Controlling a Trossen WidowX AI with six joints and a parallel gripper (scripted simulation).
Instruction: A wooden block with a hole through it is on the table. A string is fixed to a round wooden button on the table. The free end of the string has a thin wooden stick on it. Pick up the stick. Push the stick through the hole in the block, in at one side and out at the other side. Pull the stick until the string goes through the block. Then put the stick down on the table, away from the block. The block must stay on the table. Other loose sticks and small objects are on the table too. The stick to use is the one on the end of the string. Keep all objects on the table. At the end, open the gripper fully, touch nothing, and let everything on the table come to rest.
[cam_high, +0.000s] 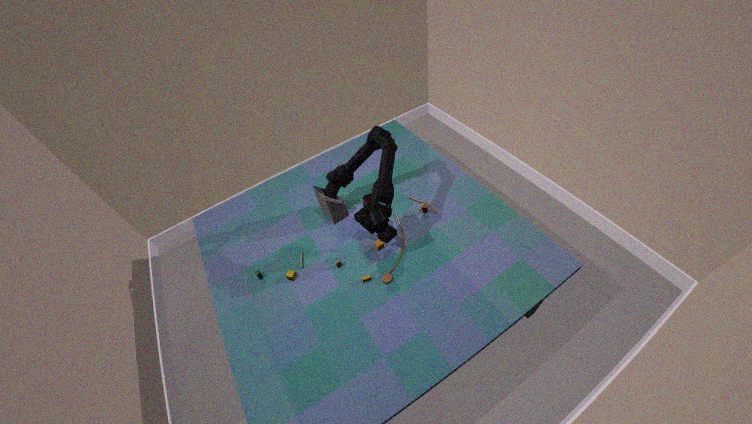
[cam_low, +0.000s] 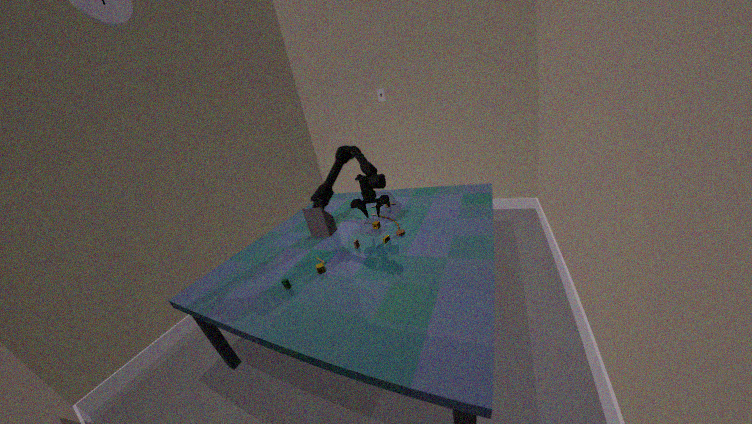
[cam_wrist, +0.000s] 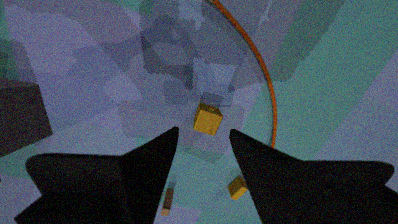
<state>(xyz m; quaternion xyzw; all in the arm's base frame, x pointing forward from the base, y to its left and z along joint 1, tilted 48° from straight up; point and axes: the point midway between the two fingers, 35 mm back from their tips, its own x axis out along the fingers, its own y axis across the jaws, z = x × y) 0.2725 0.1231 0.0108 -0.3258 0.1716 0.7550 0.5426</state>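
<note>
Now: gripper tip 40 mm above the yellow block and 10 mm short of it. Round my gripper tip: thin wooden stick (130 mm to the left, 60 mm below, 60 mm behind); then round wooden button (160 mm ahead, 50 mm to the right, 50 mm below); then short wooden piece (190 mm to the right, 40 mm below, 10 mm ahead).
</note>
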